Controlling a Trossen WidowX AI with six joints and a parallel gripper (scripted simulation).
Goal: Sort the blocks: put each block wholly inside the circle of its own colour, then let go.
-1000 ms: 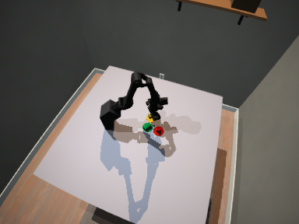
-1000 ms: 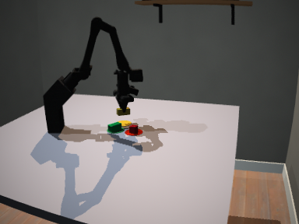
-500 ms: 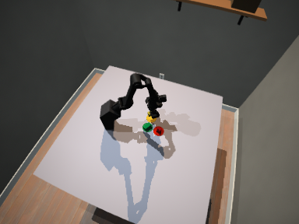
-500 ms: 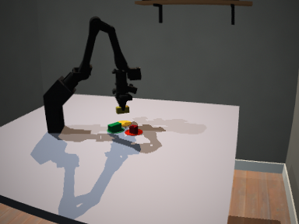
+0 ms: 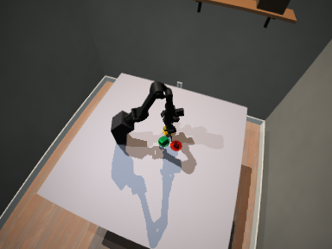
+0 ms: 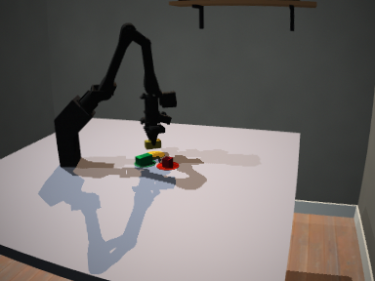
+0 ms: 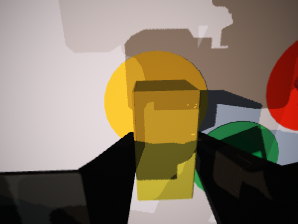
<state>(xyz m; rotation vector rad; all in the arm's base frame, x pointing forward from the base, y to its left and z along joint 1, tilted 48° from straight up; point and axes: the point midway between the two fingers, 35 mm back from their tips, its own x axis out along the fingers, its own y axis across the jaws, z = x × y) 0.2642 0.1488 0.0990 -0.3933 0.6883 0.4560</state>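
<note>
The yellow circle lies 80 mm below my hand. From my hand the other things lie so: green block (10 mm ahead, 100 mm to the right, 70 mm below); green circle (20 mm ahead, 100 mm to the right, 80 mm below); yellow block (30 mm below).
</note>
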